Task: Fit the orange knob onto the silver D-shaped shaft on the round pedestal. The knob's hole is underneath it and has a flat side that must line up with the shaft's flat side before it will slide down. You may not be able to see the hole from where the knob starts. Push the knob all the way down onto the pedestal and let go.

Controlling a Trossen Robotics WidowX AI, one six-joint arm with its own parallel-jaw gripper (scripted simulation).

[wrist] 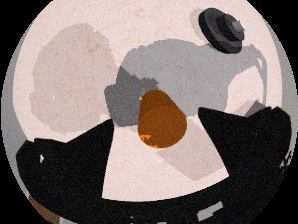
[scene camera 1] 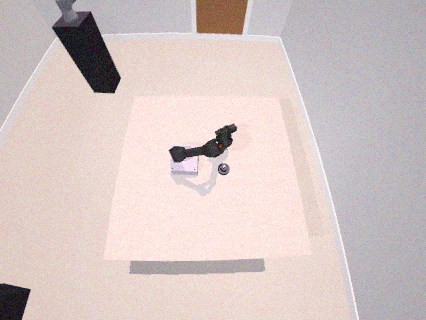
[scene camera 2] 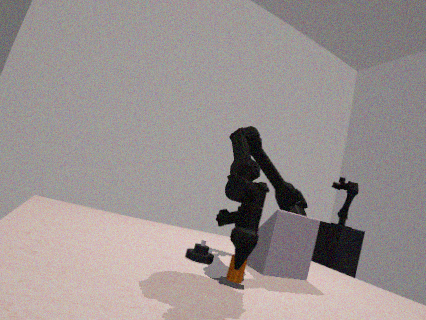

Labels:
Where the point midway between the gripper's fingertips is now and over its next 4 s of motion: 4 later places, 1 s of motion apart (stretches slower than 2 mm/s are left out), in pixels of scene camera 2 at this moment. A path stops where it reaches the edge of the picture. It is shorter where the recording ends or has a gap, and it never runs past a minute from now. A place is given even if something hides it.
My gripper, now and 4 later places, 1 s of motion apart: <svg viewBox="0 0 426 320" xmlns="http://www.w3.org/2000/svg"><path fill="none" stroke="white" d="M237 265L236 274L249 222L255 203L260 188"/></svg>

